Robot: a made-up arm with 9 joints. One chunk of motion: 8 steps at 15 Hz.
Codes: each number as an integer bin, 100 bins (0 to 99) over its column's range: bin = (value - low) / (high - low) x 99, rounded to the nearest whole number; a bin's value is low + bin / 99 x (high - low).
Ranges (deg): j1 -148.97..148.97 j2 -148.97..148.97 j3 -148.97..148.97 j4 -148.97..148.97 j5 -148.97..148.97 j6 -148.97..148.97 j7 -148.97..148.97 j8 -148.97..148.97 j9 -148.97..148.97
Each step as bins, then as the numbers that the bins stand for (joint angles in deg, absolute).
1 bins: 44 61 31 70 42 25 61 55 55
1 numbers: -16.55 34.61 -55.68 61.69 -22.57 -73.73 34.61 16.55 16.55
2 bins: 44 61 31 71 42 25 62 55 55
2 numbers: -16.55 34.61 -55.68 64.70 -22.57 -73.73 37.62 16.55 16.55
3 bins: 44 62 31 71 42 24 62 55 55
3 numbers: -16.55 37.62 -55.68 64.70 -22.57 -76.74 37.62 16.55 16.55
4 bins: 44 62 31 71 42 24 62 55 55
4 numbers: -16.55 37.62 -55.68 64.70 -22.57 -76.74 37.62 16.55 16.55
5 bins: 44 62 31 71 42 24 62 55 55
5 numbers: -16.55 37.62 -55.68 64.70 -22.57 -76.74 37.62 16.55 16.55
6 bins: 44 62 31 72 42 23 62 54 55
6 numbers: -16.55 37.62 -55.68 67.71 -22.57 -79.75 37.62 13.54 16.55
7 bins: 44 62 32 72 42 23 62 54 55
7 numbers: -16.55 37.62 -52.67 67.71 -22.57 -79.75 37.62 13.54 16.55
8 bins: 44 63 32 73 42 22 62 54 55
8 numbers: -16.55 40.63 -52.67 70.72 -22.57 -82.76 37.62 13.54 16.55
